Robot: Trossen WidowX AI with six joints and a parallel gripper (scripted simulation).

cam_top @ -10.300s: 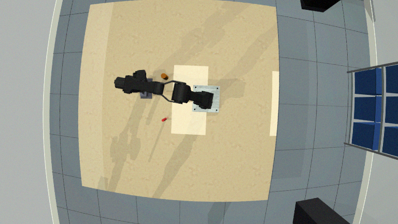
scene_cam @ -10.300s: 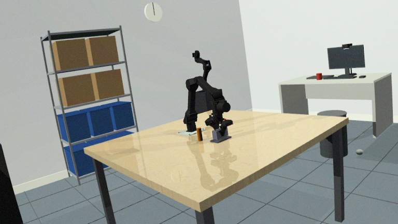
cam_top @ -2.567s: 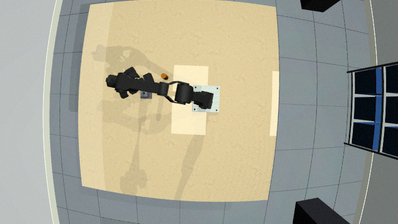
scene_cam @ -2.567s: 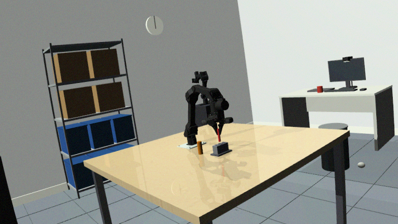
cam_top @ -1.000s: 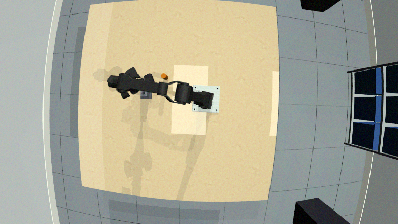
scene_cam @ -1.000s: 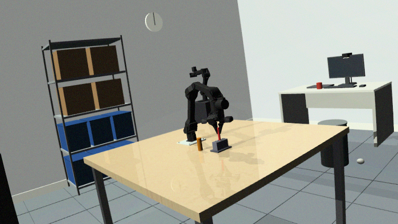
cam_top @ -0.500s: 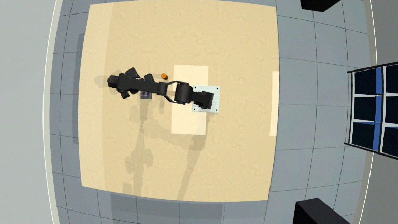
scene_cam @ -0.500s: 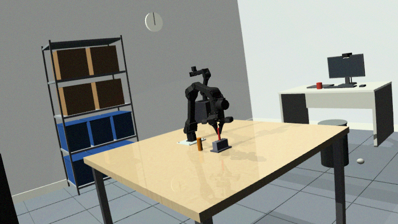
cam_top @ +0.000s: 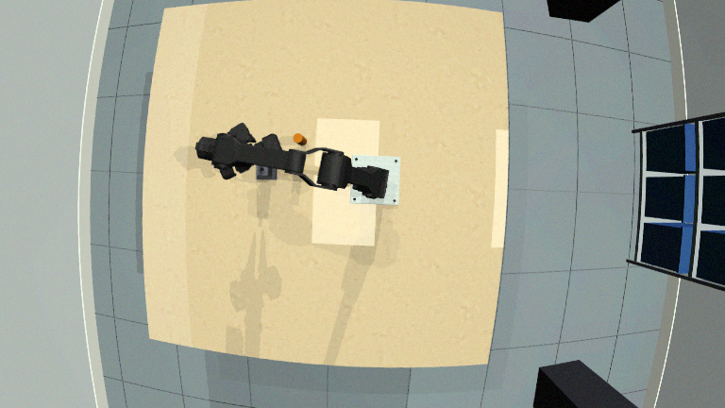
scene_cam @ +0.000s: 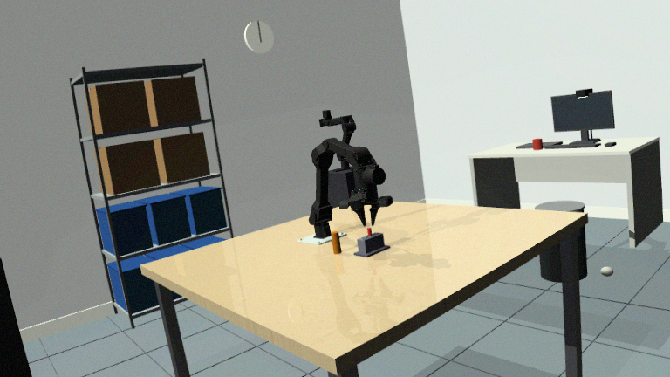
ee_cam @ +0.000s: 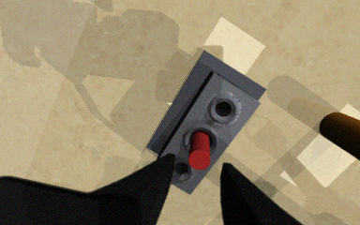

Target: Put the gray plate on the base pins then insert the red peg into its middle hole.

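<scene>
The red peg lies 50 mm below my gripper tip. The rest, counted from my gripper tip: orange cylinder (120 mm behind, 60 mm to the right, 60 mm below); then dark gray base (90 mm below); then gray plate (50 mm below).
</scene>
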